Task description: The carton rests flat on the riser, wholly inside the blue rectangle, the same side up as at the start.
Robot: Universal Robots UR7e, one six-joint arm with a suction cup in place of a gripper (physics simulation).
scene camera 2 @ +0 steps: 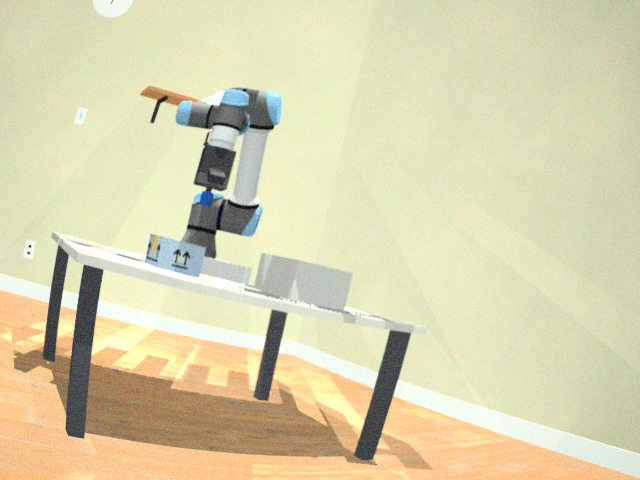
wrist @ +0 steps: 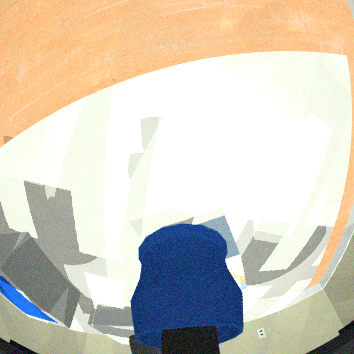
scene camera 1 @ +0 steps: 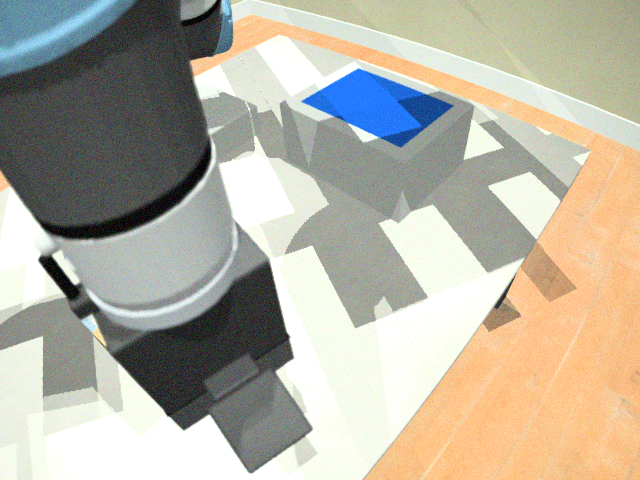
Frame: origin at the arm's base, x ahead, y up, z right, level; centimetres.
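Where they show: hand, tool point: [scene camera 2: 204, 204] [wrist: 182, 257].
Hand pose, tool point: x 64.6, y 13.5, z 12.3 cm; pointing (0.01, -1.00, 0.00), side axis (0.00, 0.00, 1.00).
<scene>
After its pixels a point has its place.
The light-blue carton [scene camera 2: 175, 255] @[z 15.0, x 49.8, y -1.3 cm] [wrist: 226, 236] @[z 19.2, x 51.1, y -0.9 cm] stands flat on the white table, with dark up arrows on its sides and a strip of yellow tape. In scene camera 1 the arm hides all but a sliver of the carton [scene camera 1: 88, 324] @[z 22.5, x 42.5, y 3.0 cm]. The grey riser [scene camera 1: 351, 160] @[z -20.5, x 38.4, y 1.7 cm] [scene camera 2: 320, 283] @[z -31.2, x 46.2, y 0.7 cm] [wrist: 40, 270] @[z -20.7, x 39.1, y -1.6 cm] stands apart from it. The blue rectangle [scene camera 1: 361, 103] @[z -27.7, x 32.3, y 6.1 cm] [wrist: 22, 302] @[z -27.8, x 32.9, y 6.1 cm] on the riser's top bears nothing; it does not show in scene camera 2. My gripper [scene camera 2: 206, 198] [wrist: 184, 280], a blue suction cup, hangs above the carton, clear of it, holding nothing. Its tool body hides it in scene camera 1.
A low grey block [scene camera 1: 230, 131] @[z -11.9, x 13.7, y -1.7 cm] [scene camera 2: 224, 271] @[z -8.8, x 14.3, y -3.1 cm] [wrist: 117, 316] @[z -8.0, x 14.5, y -3.1 cm] lies between the carton and riser in scene camera 2, near the arm's base. The white table [scene camera 1: 341, 372] @[z 0.0, x 61.5, y -5.9 cm] [scene camera 2: 222, 290] @[z 4.3, x 72.4, y -6.3 cm] [wrist: 225, 125] @[z 19.5, x 66.1, y -5.9 cm] carries these things. A wooden wall shelf [scene camera 2: 168, 96] shows behind the arm.
</scene>
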